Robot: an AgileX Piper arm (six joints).
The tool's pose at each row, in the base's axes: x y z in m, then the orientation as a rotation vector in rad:
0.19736 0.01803 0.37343 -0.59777 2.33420 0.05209
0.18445 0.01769 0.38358 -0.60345 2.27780 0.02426
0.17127 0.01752 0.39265 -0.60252 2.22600 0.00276
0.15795 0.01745 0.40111 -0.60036 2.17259 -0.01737
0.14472 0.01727 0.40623 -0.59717 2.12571 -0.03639
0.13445 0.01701 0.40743 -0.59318 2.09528 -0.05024
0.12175 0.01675 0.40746 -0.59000 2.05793 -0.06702
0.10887 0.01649 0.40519 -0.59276 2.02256 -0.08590
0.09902 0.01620 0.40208 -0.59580 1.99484 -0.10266
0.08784 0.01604 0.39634 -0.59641 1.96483 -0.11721
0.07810 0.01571 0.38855 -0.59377 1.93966 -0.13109
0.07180 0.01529 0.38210 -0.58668 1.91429 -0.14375
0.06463 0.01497 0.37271 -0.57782 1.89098 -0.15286
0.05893 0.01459 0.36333 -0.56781 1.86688 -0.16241
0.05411 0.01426 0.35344 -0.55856 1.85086 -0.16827
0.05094 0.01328 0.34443 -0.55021 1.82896 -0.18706
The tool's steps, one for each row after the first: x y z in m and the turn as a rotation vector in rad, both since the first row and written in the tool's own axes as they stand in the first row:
0.00170 0.00398 -0.01585 0.02682 -0.04802 -0.02291
0.00421 0.00837 -0.03103 0.05078 -0.09371 -0.03889
0.00717 0.01299 -0.04582 0.07464 -0.14119 -0.05425
0.01231 0.01790 -0.05810 0.09718 -0.18268 -0.06744
0.01816 0.02196 -0.06559 0.11367 -0.20959 -0.07517
0.02634 0.02723 -0.07376 0.13328 -0.24219 -0.08597
0.03614 0.03288 -0.08034 0.15219 -0.27109 -0.10150
0.04457 0.03729 -0.08437 0.16824 -0.29299 -0.11504
0.05552 0.04273 -0.08726 0.18397 -0.31792 -0.12678
0.06697 0.04767 -0.08775 0.19960 -0.33901 -0.13486
0.07538 0.05086 -0.08706 0.21603 -0.36144 -0.13934
0.08624 0.05489 -0.08471 0.23014 -0.38308 -0.14094
0.09618 0.05823 -0.08145 0.24521 -0.40554 -0.14199
0.10588 0.06131 -0.07724 0.25585 -0.42110 -0.14055
0.11421 0.06297 -0.07276 0.27715 -0.43869 -0.14518

